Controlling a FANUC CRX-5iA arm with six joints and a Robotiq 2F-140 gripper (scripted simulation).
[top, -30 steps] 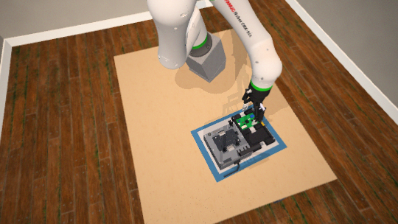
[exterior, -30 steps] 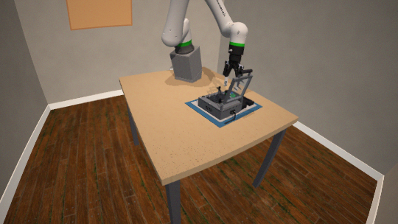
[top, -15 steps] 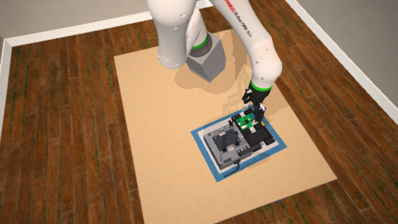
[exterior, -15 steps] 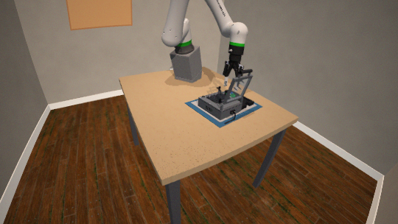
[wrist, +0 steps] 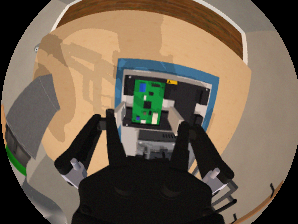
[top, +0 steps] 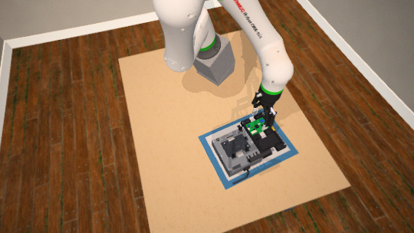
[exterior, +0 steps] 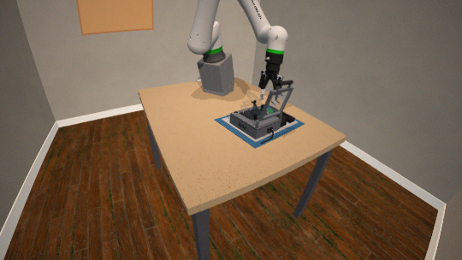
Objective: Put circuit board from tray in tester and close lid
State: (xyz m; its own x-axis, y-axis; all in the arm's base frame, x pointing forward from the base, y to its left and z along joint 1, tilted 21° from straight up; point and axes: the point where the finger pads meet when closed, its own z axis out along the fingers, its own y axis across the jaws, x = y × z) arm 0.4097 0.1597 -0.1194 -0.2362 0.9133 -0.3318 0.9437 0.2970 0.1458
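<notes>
Right now the circuit board is 70 mm below my hand. The rest, counted from my hand: tester lid: 220 mm ahead, 120 mm to the right, 90 mm above; tester: 120 mm ahead, 110 mm to the right, 20 mm above.
</notes>
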